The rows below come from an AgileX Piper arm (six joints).
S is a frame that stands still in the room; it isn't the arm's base.
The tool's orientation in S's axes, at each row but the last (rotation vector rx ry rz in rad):
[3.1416 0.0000 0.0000]
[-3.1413 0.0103 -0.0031]
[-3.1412 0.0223 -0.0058]
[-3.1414 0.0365 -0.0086]
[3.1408 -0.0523 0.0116]
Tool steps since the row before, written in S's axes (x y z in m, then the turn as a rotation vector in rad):
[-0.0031 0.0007 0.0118 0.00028 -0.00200 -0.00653]
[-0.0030 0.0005 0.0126 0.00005 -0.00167 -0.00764]
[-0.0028 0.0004 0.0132 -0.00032 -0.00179 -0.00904]
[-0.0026 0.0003 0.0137 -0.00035 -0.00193 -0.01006]
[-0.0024 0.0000 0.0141 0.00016 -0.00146 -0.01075]
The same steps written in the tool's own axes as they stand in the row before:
[-0.0031 -0.0007 -0.0118 0.00028 0.00200 0.00653]
[-0.0030 -0.0005 -0.0126 0.00005 0.00167 0.00764]
[-0.0028 -0.0004 -0.0132 -0.00033 0.00180 0.00904]
[-0.0025 -0.0002 -0.0137 -0.00036 0.00194 0.01006]
[-0.0023 0.0001 -0.0141 0.00013 0.00145 0.01075]

